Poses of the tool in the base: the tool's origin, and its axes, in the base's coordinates. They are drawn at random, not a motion.
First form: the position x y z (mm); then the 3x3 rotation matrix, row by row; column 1 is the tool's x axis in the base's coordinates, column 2 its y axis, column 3 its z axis. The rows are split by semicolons.
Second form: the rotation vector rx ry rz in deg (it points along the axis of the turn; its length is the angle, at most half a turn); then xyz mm. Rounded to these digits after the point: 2 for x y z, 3 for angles.
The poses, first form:
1: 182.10 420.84 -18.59; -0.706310 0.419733 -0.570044; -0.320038 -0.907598 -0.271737; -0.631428 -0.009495 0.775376
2: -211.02 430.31 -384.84; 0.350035 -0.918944 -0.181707; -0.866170 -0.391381 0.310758; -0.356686 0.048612 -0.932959
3: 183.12 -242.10 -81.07; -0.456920 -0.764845 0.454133; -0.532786 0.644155 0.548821; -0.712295 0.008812 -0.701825
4: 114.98 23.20 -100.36; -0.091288 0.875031 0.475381; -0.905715 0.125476 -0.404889; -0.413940 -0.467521 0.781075
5: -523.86 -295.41 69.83; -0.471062 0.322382 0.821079; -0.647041 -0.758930 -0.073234; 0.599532 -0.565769 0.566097
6: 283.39 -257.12 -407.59; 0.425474 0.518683 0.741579; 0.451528 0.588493 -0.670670; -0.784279 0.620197 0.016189
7: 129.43 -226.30 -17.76; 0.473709 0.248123 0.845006; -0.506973 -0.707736 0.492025; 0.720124 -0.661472 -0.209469
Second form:
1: 52.237 12.227 -147.357 182.10 420.84 -18.59
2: -140.114 93.525 28.207 -211.02 430.31 -384.84
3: -57.561 124.333 24.736 183.12 -242.10 -81.07
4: -2.997 42.558 -85.217 114.98 23.20 -100.36
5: -64.934 29.208 -127.805 -523.86 -295.41 69.83
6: 57.538 68.012 -2.993 283.39 -257.12 -407.59
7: -113.490 12.287 -74.292 129.43 -226.30 -17.76
